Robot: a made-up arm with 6 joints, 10 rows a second.
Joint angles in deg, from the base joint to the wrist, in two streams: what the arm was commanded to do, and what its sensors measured. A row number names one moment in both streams.
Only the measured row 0 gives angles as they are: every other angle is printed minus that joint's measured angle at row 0.
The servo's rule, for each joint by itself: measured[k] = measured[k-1] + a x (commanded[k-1-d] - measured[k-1]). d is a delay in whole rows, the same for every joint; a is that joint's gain. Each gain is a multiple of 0.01, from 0.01 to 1. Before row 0 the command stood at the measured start. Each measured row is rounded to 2 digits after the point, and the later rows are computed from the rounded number. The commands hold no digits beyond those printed.
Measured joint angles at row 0: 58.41, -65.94, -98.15, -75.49, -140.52, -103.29
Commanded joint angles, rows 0 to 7: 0.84, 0.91, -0.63, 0.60, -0.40, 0.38; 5.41, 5.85, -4.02, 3.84, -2.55, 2.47; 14.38, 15.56, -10.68, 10.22, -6.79, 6.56; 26.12, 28.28, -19.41, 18.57, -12.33, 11.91; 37.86, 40.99, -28.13, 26.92, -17.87, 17.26; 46.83, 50.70, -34.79, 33.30, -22.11, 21.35; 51.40, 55.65, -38.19, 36.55, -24.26, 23.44; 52.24, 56.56, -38.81, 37.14, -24.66, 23.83
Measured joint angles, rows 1 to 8: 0.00, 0.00, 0.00, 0.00, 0.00, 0.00; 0.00, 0.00, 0.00, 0.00, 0.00, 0.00; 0.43, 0.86, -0.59, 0.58, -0.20, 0.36; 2.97, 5.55, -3.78, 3.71, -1.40, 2.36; 8.79, 14.96, -10.20, 9.96, -4.15, 6.35; 17.63, 27.48, -18.77, 18.23, -8.32, 11.63; 27.95, 40.18, -27.47, 26.57, -13.19, 16.98; 37.58, 50.07, -34.28, 33.03, -17.74, 21.13
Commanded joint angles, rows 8 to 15: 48.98, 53.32, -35.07, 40.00, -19.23, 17.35; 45.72, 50.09, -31.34, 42.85, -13.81, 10.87; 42.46, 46.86, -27.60, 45.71, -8.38, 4.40; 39.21, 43.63, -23.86, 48.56, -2.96, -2.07; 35.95, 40.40, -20.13, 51.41, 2.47, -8.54; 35.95, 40.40, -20.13, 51.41, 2.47, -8.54; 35.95, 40.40, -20.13, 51.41, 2.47, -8.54; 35.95, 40.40, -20.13, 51.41, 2.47, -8.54
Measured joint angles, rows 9 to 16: 44.63, 55.32, -37.92, 36.41, -21.07, 23.32; 48.51, 56.49, -38.75, 37.11, -22.90, 23.80; 48.75, 53.51, -35.33, 39.88, -21.03, 17.67; 47.20, 50.30, -31.62, 42.73, -17.35, 11.21; 44.78, 47.07, -27.88, 45.59, -12.78, 4.74; 41.94, 43.84, -24.14, 48.44, -7.77, -1.73; 38.89, 40.61, -20.41, 51.29, -2.55, -8.20; 37.39, 40.41, -20.15, 51.41, 0.01, -8.52
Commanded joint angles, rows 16 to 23: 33.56, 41.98, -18.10, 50.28, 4.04, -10.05; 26.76, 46.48, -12.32, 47.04, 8.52, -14.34; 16.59, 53.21, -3.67, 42.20, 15.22, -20.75; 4.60, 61.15, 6.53, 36.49, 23.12, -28.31; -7.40, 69.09, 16.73, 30.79, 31.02, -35.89; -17.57, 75.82, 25.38, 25.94, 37.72, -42.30; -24.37, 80.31, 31.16, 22.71, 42.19, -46.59; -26.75, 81.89, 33.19, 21.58, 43.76, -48.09
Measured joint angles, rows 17 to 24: 36.66, 40.40, -20.13, 51.41, 1.26, -8.54; 36.30, 40.40, -20.13, 51.41, 1.88, -8.54; 34.90, 41.89, -18.24, 50.33, 2.98, -9.97; 30.75, 46.20, -12.73, 47.17, 5.81, -14.12; 23.53, 52.79, -4.30, 42.40, 10.61, -20.42; 13.88, 60.65, 5.77, 36.73, 16.99, -27.92; 3.03, 68.58, 15.96, 31.03, 24.15, -35.49; -7.48, 75.39, 24.72, 26.14, 31.07, -41.96
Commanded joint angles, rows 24 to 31: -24.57, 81.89, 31.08, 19.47, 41.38, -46.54; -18.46, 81.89, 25.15, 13.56, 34.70, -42.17; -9.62, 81.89, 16.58, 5.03, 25.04, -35.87; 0.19, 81.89, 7.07, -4.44, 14.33, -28.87; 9.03, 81.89, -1.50, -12.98, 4.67, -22.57; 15.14, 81.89, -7.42, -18.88, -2.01, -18.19; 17.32, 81.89, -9.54, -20.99, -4.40, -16.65; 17.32, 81.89, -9.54, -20.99, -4.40, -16.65
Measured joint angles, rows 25 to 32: -16.09, 80.01, 30.71, 22.85, 36.74, -46.36; -21.53, 81.78, 33.02, 21.63, 40.32, -48.00; -23.08, 81.88, 31.22, 19.56, 40.86, -46.61; -20.72, 81.89, 25.57, 13.80, 37.72, -42.39; -15.06, 81.89, 17.21, 5.38, 31.25, -36.20; -7.28, 81.89, 7.78, -4.05, 22.62, -29.24; 1.04, 81.89, -0.85, -12.62, 13.47, -22.90; 8.23, 81.89, -6.96, -18.63, 5.58, -18.43
